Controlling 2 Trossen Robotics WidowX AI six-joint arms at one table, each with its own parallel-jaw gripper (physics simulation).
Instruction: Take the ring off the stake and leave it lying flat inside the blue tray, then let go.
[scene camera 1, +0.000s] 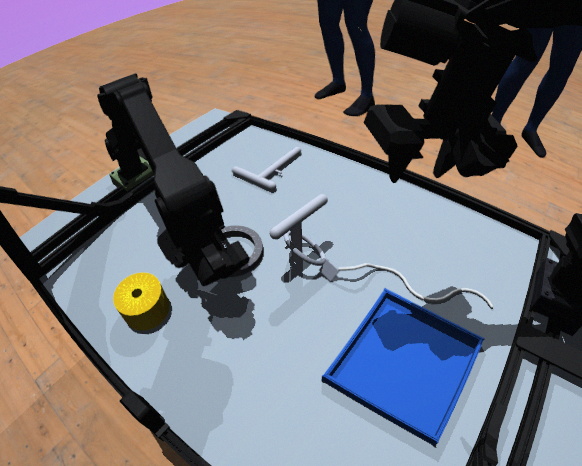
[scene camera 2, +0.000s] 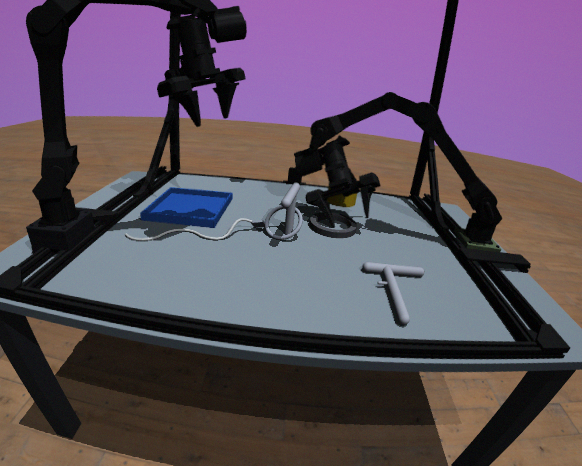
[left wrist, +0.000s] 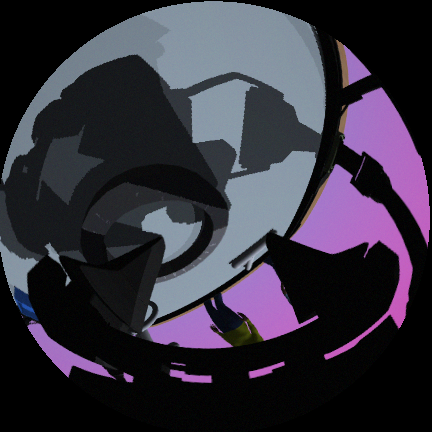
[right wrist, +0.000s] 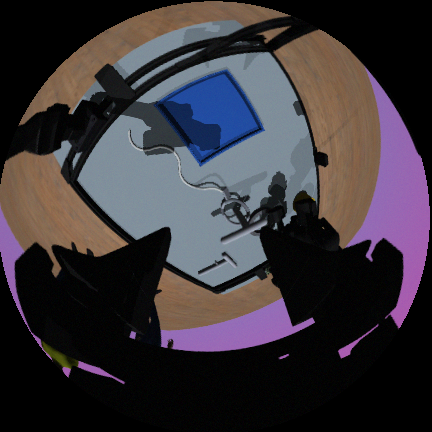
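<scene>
An upright T-shaped stake has a dark post and a pale crossbar. A thin grey ring, tagged and corded, hangs tilted and seems to go around the post. A thick dark ring lies flat beside the stake. My left gripper is open and empty low over the thick ring, one finger over its opening. My right gripper is open and empty, high above the table. The blue tray holds no ring.
A white cord runs from the tag past the tray's corner. A T-shaped piece lies on the table. A yellow spool stands beyond the left gripper in scene camera 2. Black rails edge the table.
</scene>
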